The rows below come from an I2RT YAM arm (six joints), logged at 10 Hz.
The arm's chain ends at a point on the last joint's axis. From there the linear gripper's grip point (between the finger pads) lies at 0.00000 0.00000 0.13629 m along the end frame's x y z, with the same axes.
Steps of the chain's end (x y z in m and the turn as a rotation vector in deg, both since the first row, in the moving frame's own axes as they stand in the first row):
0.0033 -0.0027 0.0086 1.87 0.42 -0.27
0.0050 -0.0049 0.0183 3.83 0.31 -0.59
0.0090 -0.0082 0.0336 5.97 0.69 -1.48
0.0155 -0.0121 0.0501 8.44 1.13 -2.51
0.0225 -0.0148 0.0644 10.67 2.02 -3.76
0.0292 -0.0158 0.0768 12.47 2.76 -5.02
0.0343 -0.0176 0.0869 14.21 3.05 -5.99
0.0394 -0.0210 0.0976 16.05 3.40 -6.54
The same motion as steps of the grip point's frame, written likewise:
0.0043 -0.0071 0.0085 1.87 0.42 -0.27
0.0057 -0.0140 0.0180 3.83 0.31 -0.59
0.0105 -0.0224 0.0329 5.97 0.69 -1.48
0.0177 -0.0322 0.0486 8.44 1.13 -2.51
0.0264 -0.0402 0.0620 10.67 2.02 -3.76
0.0344 -0.0455 0.0734 12.47 2.76 -5.02
0.0397 -0.0514 0.0825 14.21 3.05 -5.99
0.0452 -0.0590 0.0921 16.05 3.40 -6.54

